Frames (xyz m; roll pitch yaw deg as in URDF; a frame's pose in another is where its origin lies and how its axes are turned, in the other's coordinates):
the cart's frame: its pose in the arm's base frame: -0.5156 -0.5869 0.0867 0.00 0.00 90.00
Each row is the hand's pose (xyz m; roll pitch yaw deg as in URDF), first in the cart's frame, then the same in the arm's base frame.
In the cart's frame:
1: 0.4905 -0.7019 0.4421 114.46 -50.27 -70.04
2: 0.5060 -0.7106 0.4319 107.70 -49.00 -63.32
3: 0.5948 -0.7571 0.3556 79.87 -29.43 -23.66
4: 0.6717 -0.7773 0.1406 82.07 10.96 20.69
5: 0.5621 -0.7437 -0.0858 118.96 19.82 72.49
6: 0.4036 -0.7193 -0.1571 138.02 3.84 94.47
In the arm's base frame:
1: 0.1863 -0.0964 0.5288 114.46 -50.27 19.96
2: 0.1950 -0.0809 0.5186 107.70 -49.00 26.68
3: 0.2415 0.0079 0.4423 79.87 -29.43 66.34
4: 0.2617 0.0848 0.2273 82.07 10.96 110.69
5: 0.2281 -0.0248 0.0009 118.96 19.82 162.49
6: 0.2037 -0.1833 -0.0704 138.02 3.84 -175.53

